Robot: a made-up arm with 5 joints.
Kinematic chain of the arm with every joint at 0, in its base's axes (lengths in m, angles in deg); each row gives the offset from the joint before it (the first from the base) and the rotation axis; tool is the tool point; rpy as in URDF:
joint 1: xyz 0.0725 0 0.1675 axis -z
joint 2: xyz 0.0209 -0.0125 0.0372 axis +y
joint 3: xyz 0.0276 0 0.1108 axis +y
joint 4: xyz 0.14 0 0.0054 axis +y
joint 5: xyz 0.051 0.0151 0 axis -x
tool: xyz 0 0 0 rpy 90 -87.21 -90
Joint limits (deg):
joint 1: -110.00..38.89
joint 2: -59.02..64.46
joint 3: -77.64..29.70
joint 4: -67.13..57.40
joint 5: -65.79..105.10
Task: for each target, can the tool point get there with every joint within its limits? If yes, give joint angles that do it. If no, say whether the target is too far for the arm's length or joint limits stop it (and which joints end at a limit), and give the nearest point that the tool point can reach.
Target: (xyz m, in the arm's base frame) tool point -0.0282 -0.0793 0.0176
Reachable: no: joint limits stop it (at a limit: joint 1, joint 2, joint 3, joint 4) | nearest point 0.1389 -0.0502 0.0633 | short by 0.176 m
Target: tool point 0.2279 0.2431 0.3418
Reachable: yes | joints -56.89 45.78 -61.52 -29.87 57.99
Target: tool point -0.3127 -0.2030 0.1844
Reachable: no: too far | nearest point -0.1151 -0.0989 0.3570 | short by 0.282 m
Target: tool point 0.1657 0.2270 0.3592
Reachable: yes | joints -67.07 13.59 -40.28 43.06 9.32
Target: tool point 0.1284 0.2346 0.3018
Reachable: yes | joints -75.99 1.06 5.76 -4.69 19.15
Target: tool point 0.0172 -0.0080 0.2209
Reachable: no: joint limits stop it (at a limit: joint 1, joint 2, joint 3, joint 4) | nearest point 0.0343 0.0973 0.3347 | short by 0.156 m
